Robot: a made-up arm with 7 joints. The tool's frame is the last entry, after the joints.
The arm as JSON. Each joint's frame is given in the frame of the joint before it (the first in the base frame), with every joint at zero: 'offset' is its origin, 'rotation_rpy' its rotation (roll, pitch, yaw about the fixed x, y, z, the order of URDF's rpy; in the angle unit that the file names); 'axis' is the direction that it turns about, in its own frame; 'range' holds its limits. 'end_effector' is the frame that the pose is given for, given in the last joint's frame.
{
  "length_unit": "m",
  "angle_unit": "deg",
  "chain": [
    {
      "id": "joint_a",
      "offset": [
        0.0,
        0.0,
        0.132
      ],
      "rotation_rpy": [
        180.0,
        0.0,
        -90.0
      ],
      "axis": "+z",
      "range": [
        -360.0,
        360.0
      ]
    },
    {
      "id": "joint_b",
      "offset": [
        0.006,
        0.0,
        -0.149
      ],
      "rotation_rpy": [
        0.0,
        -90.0,
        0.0
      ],
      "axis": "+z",
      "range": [
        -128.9,
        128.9
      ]
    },
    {
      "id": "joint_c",
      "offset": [
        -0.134,
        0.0,
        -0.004
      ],
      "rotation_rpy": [
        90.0,
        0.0,
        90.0
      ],
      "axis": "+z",
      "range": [
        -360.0,
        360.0
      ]
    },
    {
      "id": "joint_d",
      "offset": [
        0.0,
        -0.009,
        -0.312
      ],
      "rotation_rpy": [
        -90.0,
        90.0,
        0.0
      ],
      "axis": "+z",
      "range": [
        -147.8,
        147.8
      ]
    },
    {
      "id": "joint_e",
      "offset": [
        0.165,
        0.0,
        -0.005
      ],
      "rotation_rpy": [
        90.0,
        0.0,
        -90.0
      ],
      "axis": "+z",
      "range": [
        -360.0,
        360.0
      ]
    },
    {
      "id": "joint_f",
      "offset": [
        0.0,
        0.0,
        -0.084
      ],
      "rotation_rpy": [
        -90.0,
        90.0,
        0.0
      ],
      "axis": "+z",
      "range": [
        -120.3,
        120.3
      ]
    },
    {
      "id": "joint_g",
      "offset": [
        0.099,
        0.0,
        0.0
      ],
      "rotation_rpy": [
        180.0,
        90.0,
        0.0
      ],
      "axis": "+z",
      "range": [
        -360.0,
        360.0
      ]
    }
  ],
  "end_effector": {
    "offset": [
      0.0,
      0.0,
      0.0
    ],
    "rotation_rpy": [
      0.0,
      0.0,
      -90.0
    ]
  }
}
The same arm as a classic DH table. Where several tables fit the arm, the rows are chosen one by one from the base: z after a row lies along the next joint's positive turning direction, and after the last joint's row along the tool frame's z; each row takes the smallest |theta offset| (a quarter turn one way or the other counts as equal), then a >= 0, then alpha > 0; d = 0 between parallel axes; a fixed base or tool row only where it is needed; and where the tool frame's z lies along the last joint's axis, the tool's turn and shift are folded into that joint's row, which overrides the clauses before.
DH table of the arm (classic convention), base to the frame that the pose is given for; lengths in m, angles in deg. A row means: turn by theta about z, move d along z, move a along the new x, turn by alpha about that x. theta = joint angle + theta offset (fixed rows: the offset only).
base (fixed): a 0  alpha 180  d 0  theta0 0
joint_a: a 0  alpha 90  d -0.281  theta0 0
joint_b: a 0  alpha -90  d -0.01  theta0 0
joint_c: a 0  alpha 90  d -0.446  theta0 0
joint_d: a 0  alpha -90  d -0.014  theta0 0
joint_e: a 0  alpha 90  d -0.249  theta0 0
joint_f: a 0  alpha -90  d 0  theta0 0
joint_g: a 0  alpha 0  d -0.099  theta0 0
Joint limits (deg, base to tool): -360..360 -128.9..128.9 -360..360 -147.8..147.8 -360..360 -120.3..120.3 -360..360

